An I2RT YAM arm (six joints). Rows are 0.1 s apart.
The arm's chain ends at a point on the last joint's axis. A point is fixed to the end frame.
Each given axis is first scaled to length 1.
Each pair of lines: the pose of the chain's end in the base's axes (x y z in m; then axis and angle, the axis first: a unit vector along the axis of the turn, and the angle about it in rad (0 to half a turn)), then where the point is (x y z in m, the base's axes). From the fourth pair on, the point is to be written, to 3 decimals.
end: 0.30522 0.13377 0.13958 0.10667 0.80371 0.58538 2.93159
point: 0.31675 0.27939 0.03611
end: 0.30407 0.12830 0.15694 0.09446 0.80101 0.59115 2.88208
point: 0.32264 0.27424 0.05496
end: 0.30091 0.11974 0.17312 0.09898 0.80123 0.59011 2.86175
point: 0.32339 0.26502 0.07097
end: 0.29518 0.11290 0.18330 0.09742 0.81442 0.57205 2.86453
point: 0.317 0.254 0.075
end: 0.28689 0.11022 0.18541 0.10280 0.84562 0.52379 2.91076
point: 0.300 0.239 0.061
